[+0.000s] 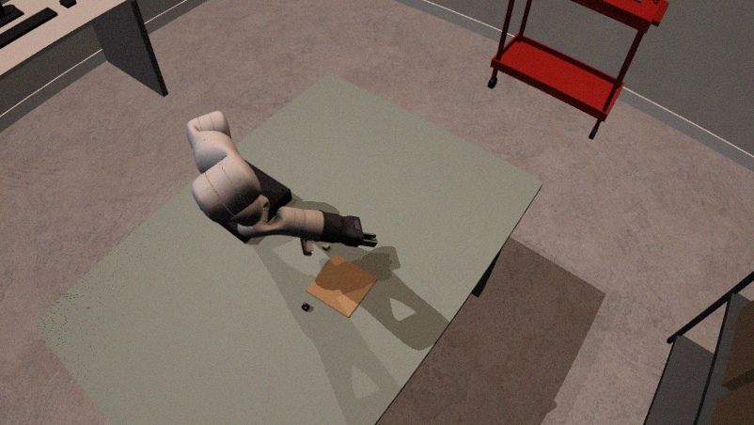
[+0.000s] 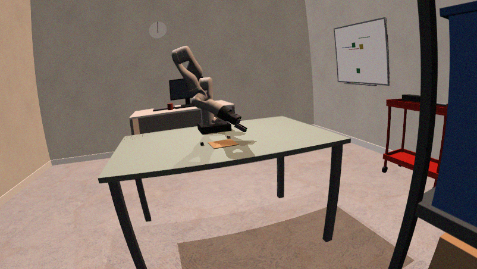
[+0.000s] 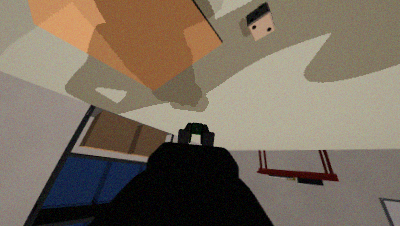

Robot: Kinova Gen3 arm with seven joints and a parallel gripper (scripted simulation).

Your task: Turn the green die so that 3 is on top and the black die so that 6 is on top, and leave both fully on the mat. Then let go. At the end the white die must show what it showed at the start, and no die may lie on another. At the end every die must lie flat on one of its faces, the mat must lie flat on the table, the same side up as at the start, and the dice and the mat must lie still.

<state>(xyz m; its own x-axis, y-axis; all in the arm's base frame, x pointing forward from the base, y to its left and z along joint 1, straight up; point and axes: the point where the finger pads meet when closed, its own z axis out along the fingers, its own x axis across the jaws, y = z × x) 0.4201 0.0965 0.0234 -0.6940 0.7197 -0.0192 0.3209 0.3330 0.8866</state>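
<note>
Now: the white die 11 cm behind my hand, 6 cm below it and 5 cm to the right of it. The rest, counted from my hand: green die (1 cm to the left, 1 cm below, 1 cm ahead); then black die (23 cm to the right, 6 cm below, 5 cm behind); then orange mat (12 cm to the right, 7 cm below, 1 cm behind).
</note>
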